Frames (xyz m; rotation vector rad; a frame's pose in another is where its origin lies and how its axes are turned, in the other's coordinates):
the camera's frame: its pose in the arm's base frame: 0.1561 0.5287 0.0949 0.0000 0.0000 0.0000
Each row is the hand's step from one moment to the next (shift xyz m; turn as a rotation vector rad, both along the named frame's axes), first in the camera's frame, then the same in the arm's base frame.
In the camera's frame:
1: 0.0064 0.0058 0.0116 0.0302 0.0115 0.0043
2: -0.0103 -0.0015 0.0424 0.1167 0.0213 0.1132
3: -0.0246 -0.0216 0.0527 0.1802 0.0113 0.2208
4: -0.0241 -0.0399 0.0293 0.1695 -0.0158 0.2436
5: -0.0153 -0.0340 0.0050 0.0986 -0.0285 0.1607
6: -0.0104 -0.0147 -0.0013 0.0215 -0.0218 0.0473
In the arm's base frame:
1: 0.0064 0.0058 0.0116 0.0302 0.0115 0.0043
2: -0.0103 -0.0015 0.0424 0.1167 0.0213 0.1132
3: -0.0246 -0.0216 0.0527 0.1802 0.0113 0.2208
4: -0.0241 -0.0399 0.0293 0.1695 -0.0158 0.2436
5: -0.0153 -0.0340 0.0050 0.0986 -0.0285 0.1607
6: -0.0104 -0.0147 -0.0013 0.0215 -0.0218 0.0473

